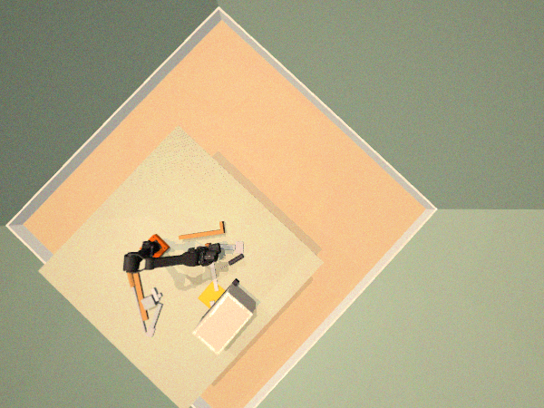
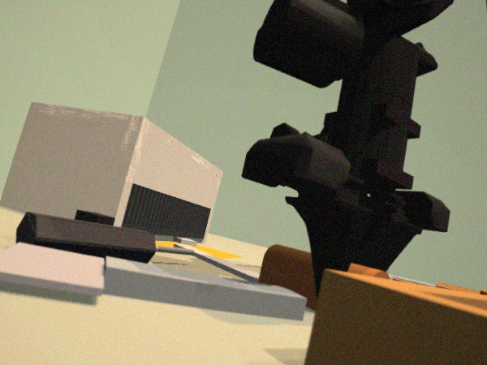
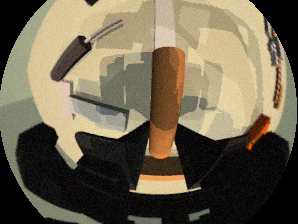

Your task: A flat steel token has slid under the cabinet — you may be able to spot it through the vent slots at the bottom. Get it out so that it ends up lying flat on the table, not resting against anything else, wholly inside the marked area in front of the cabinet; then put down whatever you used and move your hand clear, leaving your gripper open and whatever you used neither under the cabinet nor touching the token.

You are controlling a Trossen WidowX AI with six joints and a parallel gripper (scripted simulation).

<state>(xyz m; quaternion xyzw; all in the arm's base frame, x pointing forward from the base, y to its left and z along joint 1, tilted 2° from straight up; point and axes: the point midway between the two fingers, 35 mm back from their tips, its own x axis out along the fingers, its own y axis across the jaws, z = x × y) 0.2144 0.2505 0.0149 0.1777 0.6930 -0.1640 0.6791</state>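
The dark screwdriver is 16 cm ahead of my gripper tip and 5 cm to the left of it. Round my gripper tip: token 29 cm ahead, 20 cm to the right; orange stick 2 cm behind, 53 cm to the right.
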